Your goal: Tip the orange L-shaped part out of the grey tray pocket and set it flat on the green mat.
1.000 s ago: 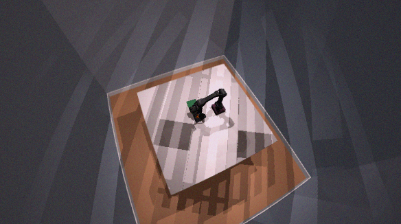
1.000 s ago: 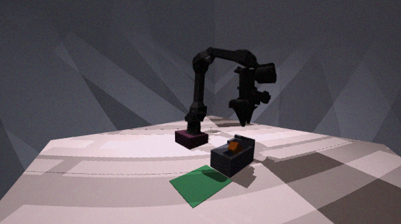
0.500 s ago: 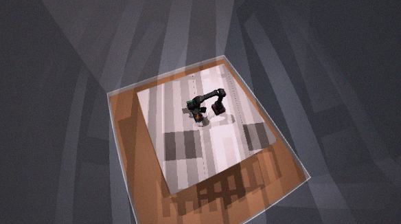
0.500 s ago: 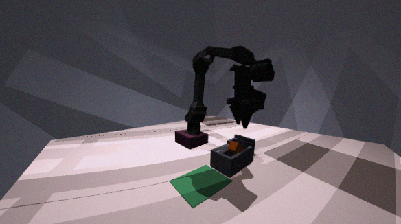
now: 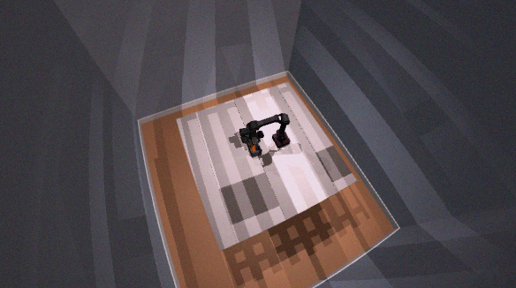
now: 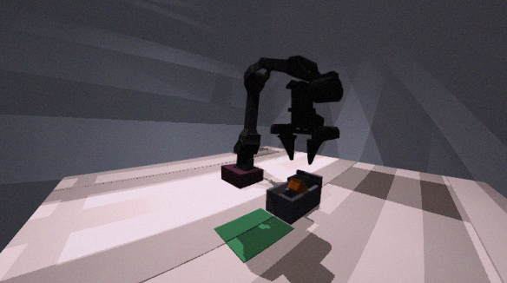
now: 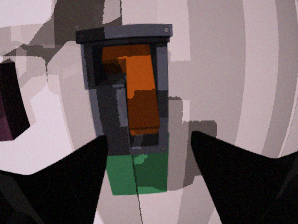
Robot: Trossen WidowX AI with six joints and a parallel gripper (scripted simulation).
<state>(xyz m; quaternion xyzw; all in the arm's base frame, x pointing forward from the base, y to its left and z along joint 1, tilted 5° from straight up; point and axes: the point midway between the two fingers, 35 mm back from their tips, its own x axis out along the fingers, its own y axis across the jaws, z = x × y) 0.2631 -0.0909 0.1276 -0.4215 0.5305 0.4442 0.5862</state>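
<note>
Right now my gripper tip is 100 mm above the orange L-shaped part, 30 mm to the right of it and 10 mm past it. Also, from my gripper tip: green mat: 160 mm below, 140 mm to the right, 50 mm behind.
</note>
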